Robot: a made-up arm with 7 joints.
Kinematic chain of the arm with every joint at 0, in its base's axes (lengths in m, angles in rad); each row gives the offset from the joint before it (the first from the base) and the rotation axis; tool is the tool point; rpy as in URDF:
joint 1: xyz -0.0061 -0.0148 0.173 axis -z
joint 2: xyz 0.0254 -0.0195 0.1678 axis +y
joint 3: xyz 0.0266 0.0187 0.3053 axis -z
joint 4: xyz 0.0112 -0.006 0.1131 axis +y
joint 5: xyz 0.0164 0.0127 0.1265 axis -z
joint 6: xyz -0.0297 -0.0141 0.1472 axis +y
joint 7: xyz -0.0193 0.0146 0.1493 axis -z
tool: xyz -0.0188 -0.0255 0.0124 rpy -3.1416 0 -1.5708
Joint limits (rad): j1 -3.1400..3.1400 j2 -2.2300..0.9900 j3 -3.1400..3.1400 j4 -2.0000..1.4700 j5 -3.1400..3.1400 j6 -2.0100..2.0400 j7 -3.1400..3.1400
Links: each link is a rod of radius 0.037 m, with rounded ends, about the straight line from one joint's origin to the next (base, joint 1, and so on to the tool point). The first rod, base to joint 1, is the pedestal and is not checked.
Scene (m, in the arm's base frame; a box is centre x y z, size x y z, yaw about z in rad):
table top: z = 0
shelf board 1: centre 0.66 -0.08 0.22 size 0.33 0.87 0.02 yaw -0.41
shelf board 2: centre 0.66 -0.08 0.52 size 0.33 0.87 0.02 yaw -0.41
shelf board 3: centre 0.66 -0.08 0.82 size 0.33 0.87 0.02 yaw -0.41
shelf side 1: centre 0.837 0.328 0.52 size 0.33 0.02 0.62 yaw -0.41
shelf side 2: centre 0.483 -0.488 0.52 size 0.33 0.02 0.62 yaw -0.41
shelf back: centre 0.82 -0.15 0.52 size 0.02 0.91 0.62 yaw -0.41
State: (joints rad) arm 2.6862 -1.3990 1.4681 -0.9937 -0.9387 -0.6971 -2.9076
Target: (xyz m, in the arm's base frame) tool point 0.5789 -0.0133 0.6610
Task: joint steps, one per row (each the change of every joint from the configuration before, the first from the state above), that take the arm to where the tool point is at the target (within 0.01 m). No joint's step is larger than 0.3 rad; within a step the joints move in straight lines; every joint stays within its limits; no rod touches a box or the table.
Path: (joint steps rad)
1: -0.2860 0.1284 -0.2312 -0.0904 -0.1865 -0.1014 -0.0066
2: -0.2860 0.1285 -0.2312 -0.0903 -0.1864 -0.1014 -0.0065
3: -0.2860 0.1284 -0.2313 -0.0904 -0.1865 -0.1014 -0.0066
4: -0.2859 0.1285 -0.2312 -0.0904 -0.1865 -0.1014 -0.0066
5: 0.0434 -0.0225 0.2690 -0.0069 0.1828 0.0005 -0.0123
6: 0.0434 -0.0224 0.2690 -0.0070 0.1828 0.0006 -0.0123
7: 0.0435 -0.0225 0.2690 -0.0069 0.1828 0.0005 -0.0123
8: 0.0434 -0.0224 0.2690 -0.0070 0.1828 0.0006 -0.0123
9: 0.0434 -0.0225 0.2690 -0.0069 0.1828 0.0005 -0.0124
10: 0.0435 -0.0224 0.2690 -0.0070 0.1828 0.0005 -0.0123
11: 0.2136 0.0137 -0.1477 0.1391 -0.0947 0.1344 0.0302
12: 0.2137 0.0137 -0.1477 0.1390 -0.0948 0.1344 0.0301
13: 0.2136 0.0137 -0.1478 0.1391 -0.0947 0.1343 0.0302

